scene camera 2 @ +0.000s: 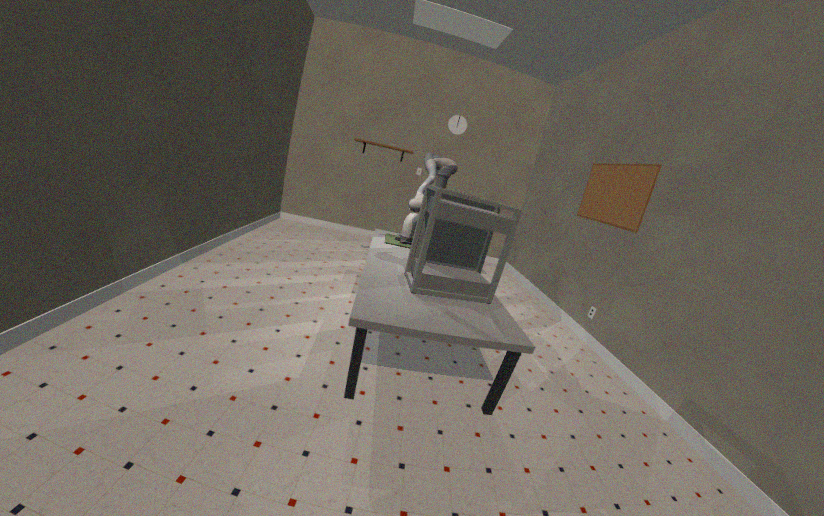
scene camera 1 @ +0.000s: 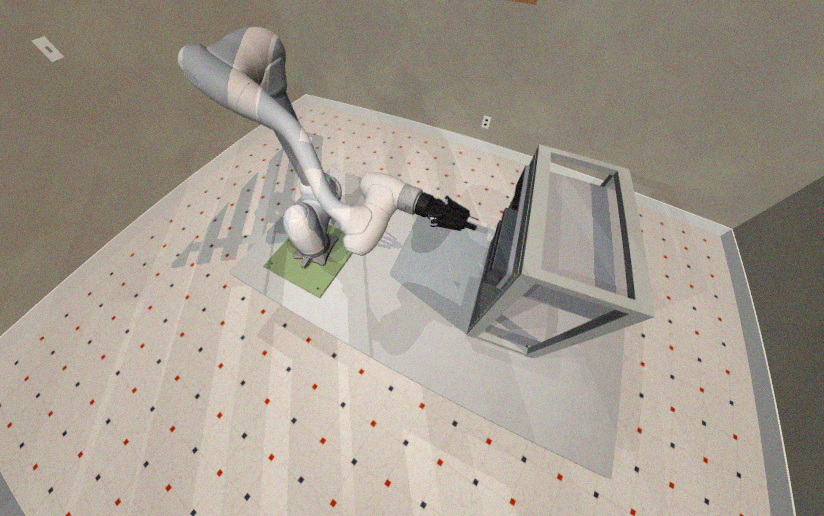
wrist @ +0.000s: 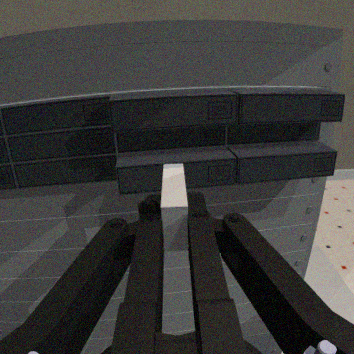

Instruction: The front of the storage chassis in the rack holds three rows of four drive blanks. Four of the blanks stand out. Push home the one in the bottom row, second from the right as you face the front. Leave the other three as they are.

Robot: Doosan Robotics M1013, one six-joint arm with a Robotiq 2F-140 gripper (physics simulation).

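Where they show: gripper, fingertip midpoint: (scene camera 1: 488, 229) (wrist: 173, 181); arm's base, origin of the base link: (scene camera 2: 407, 241) (scene camera 1: 316, 247).
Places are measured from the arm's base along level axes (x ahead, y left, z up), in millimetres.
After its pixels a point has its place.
Note:
The chassis (scene camera 1: 502, 255) @(z 511, x 795, y -148 mm) (scene camera 2: 459, 246) @(z 241, x 860, y 80 mm) (wrist: 210, 62) @(z 536, x 833, y -77 mm) sits in the grey rack (scene camera 1: 536, 230) @(z 578, x 854, y -100 mm) (scene camera 2: 468, 213) @(z 488, x 1130, y -66 mm). In the wrist view four blanks stand out: the top row's second from right (wrist: 165, 111) @(z 498, x 789, y -22 mm) and rightmost (wrist: 285, 106) @(z 498, x 778, y -129 mm), and the bottom row's second from right (wrist: 137, 178) @(z 440, x 791, y 6 mm) and rightmost (wrist: 280, 166) @(z 441, x 778, y -129 mm). The blanks between them in the middle row are recessed. My gripper (scene camera 1: 475, 222) @(z 447, x 763, y -21 mm) (wrist: 173, 181) @(z 447, x 763, y -21 mm) is shut; its pale tip overlaps the middle of the bottom-row second-from-right blank in the wrist view. Whether it touches is unclear. The gripper does not show in scene camera 2.
The arm (scene camera 1: 370, 212) @(z 470, x 399, y -71 mm) reaches from its green base plate (scene camera 1: 291, 273) @(z 0, x -53, y -171 mm) (scene camera 2: 395, 241) @(z 1, x 62, y -133 mm) to the rack's front. The rack stands on the grey table (scene camera 1: 547, 425) @(z -10, x 1181, y -494 mm) (scene camera 2: 425, 316) @(z -10, x 1358, y -253 mm). The chassis's left-hand blanks (wrist: 55, 145) @(z 468, x 834, y 81 mm) look flush. Rack posts and rails surround the chassis.

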